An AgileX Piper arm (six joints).
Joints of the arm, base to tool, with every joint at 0 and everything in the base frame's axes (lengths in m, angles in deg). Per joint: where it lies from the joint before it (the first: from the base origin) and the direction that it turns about. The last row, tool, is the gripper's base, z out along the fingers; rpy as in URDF.
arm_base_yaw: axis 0 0 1 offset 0 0 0.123
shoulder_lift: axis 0 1 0 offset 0 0 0
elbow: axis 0 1 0 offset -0.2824 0 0.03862
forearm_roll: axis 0.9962 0 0.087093 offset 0.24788 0 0.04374
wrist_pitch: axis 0 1 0 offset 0 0 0
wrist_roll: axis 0.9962 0 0.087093 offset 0.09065 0 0.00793
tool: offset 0 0 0 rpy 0 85 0
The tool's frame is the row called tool.
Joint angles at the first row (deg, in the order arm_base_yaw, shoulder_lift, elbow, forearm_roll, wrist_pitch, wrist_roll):
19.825 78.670 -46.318 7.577 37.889 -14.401
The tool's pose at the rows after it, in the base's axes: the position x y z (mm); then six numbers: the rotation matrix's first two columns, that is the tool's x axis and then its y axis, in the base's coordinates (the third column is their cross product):
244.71 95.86 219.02 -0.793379 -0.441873 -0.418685 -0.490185 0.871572 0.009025
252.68 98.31 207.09 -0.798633 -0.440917 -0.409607 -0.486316 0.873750 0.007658
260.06 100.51 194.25 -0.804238 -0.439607 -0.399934 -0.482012 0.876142 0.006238
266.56 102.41 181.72 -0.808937 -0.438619 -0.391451 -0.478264 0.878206 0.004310
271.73 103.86 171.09 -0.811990 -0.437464 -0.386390 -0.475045 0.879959 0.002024
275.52 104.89 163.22 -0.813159 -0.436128 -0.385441 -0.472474 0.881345 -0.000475
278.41 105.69 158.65 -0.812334 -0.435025 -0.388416 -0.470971 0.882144 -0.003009
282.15 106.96 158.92 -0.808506 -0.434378 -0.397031 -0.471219 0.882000 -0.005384
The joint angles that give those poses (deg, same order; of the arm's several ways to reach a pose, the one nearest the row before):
19.862 81.637 -46.633 7.567 35.850 -14.569
19.863 84.597 -46.716 7.562 33.504 -14.580
19.861 87.608 -46.740 7.558 31.081 -14.563
19.863 90.465 -46.767 7.552 28.738 -14.560
19.861 92.845 -46.791 7.552 26.655 -14.563
19.862 94.595 -46.806 7.552 24.942 -14.562
19.862 95.709 -46.921 7.551 23.730 -14.582
19.861 96.263 -47.647 7.552 23.351 -14.643

